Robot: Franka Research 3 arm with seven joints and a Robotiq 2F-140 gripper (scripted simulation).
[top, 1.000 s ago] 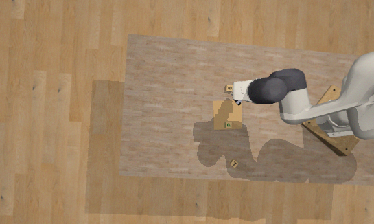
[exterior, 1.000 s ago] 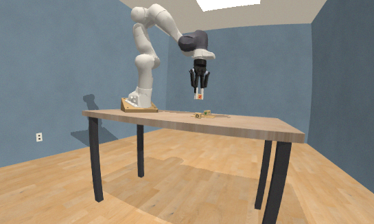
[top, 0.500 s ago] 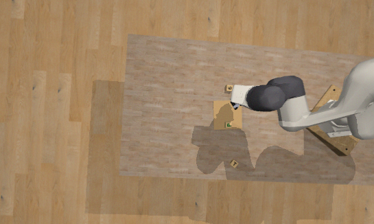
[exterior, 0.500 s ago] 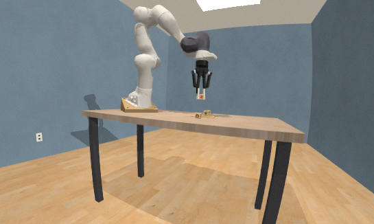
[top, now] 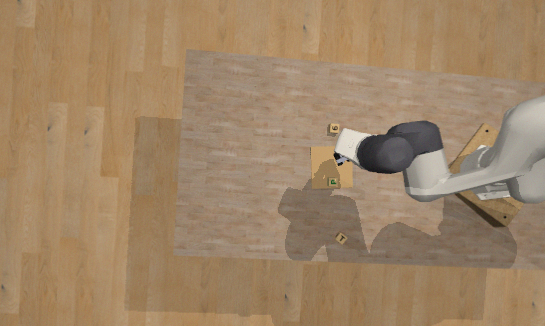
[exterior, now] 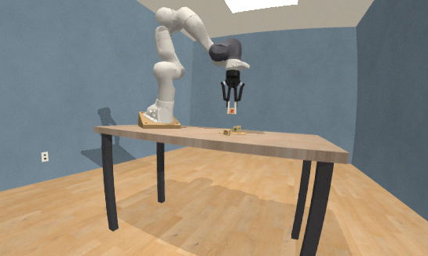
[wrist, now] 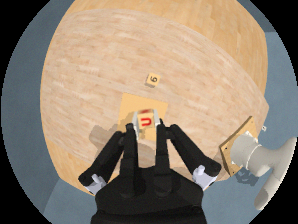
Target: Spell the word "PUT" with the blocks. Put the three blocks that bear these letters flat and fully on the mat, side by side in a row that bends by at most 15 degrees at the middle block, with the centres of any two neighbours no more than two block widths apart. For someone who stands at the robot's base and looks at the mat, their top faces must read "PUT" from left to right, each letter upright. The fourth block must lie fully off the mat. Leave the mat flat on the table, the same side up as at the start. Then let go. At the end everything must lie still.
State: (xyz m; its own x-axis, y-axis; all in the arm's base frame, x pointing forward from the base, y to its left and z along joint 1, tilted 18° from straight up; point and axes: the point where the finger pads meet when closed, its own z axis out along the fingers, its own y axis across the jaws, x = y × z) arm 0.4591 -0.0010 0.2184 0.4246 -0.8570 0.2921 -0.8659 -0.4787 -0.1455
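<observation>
Right now the tan mat is 14 cm below my hand and 5 cm to the left of it. The rest, counted from my hand: green P block: 12 cm below, 10 cm to the left; block marked 6: 13 cm below, 8 cm to the right, 1 cm ahead; red U block: 2 cm below.
</observation>
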